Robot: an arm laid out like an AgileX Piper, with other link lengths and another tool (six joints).
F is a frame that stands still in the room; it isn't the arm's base.
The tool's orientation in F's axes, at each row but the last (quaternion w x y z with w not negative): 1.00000 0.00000 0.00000 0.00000; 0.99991 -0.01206 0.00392 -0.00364; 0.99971 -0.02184 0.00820 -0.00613; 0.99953 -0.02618 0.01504 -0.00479; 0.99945 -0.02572 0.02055 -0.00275; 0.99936 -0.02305 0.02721 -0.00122; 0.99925 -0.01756 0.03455 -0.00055; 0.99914 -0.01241 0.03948 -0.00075; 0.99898 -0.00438 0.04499 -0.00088; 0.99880 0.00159 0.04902 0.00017; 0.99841 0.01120 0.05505 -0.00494; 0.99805 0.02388 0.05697 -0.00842
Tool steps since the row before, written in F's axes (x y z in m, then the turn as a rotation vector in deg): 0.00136 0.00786 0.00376 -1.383 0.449 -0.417; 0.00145 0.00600 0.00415 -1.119 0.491 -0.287; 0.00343 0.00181 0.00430 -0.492 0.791 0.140; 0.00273 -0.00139 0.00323 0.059 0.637 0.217; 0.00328 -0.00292 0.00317 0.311 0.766 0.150; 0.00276 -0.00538 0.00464 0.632 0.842 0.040; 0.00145 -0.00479 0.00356 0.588 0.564 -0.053; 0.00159 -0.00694 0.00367 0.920 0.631 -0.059; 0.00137 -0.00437 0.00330 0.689 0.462 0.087; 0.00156 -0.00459 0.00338 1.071 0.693 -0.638; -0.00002 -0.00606 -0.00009 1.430 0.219 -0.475; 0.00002 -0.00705 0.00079 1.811 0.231 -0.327
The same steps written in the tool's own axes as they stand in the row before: 0.00136 0.00786 0.00376 -1.383 0.449 -0.417; 0.00137 0.00591 0.00430 -1.120 0.490 -0.284; 0.00334 0.00166 0.00443 -0.504 0.778 0.166; 0.00265 -0.00153 0.00323 0.046 0.625 0.252; 0.00317 -0.00306 0.00315 0.300 0.759 0.202; 0.00252 -0.00559 0.00453 0.626 0.840 0.113; 0.00121 -0.00491 0.00348 0.589 0.565 0.008; 0.00131 -0.00703 0.00361 0.920 0.633 0.029; 0.00108 -0.00440 0.00337 0.677 0.462 0.153; 0.00122 -0.00458 0.00353 1.129 0.691 -0.532; 0.00004 -0.00606 0.00005 1.472 0.224 -0.320; 0.00003 -0.00700 0.00113 1.833 0.251 -0.131
